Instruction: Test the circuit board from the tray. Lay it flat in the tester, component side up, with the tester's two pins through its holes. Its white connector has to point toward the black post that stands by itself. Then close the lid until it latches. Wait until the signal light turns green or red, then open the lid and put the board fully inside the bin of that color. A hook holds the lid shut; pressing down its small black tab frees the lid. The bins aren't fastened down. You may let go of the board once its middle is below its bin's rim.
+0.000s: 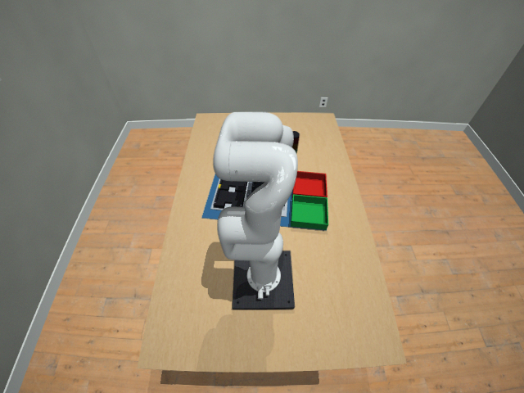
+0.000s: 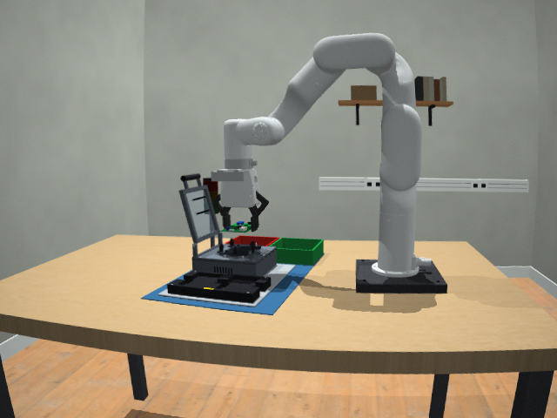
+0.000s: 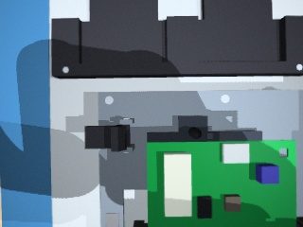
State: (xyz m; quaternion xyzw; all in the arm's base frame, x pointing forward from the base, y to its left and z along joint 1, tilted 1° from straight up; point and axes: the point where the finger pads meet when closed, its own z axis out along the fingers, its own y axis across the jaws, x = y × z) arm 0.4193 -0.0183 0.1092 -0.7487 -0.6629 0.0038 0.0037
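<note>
My hand is right at the green circuit board. Round my hand: tester lid 13 cm ahead, 2 cm to the right, 5 cm above; red bin 2 cm ahead, 21 cm to the right, 12 cm below; green bin 13 cm behind, 19 cm to the right, 12 cm below.
</note>
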